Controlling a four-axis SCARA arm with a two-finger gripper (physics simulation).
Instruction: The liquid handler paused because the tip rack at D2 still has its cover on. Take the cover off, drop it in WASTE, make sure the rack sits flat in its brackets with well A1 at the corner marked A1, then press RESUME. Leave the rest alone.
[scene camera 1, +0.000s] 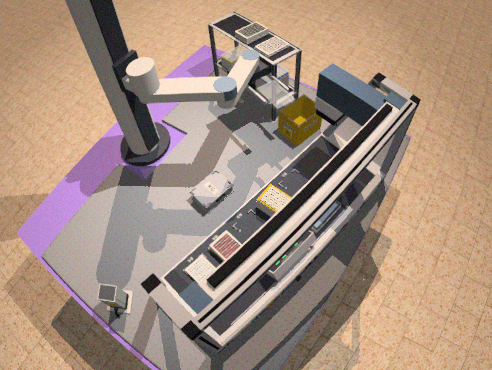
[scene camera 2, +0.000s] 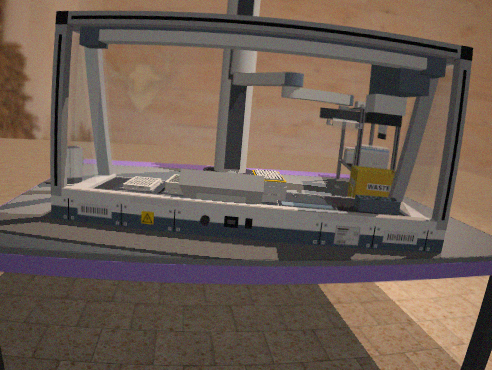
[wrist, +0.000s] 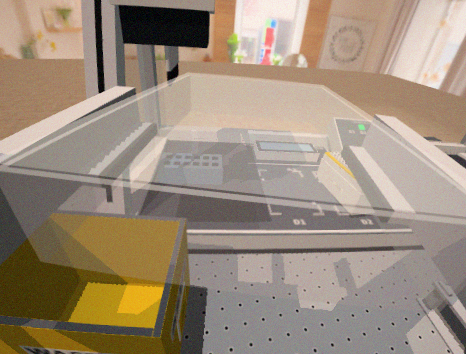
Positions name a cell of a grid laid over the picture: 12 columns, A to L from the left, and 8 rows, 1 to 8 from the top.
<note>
I see my gripper (wrist: G3), a yellow WASTE bin (wrist: B7) and a grey block (scene camera 1: F4).
</note>
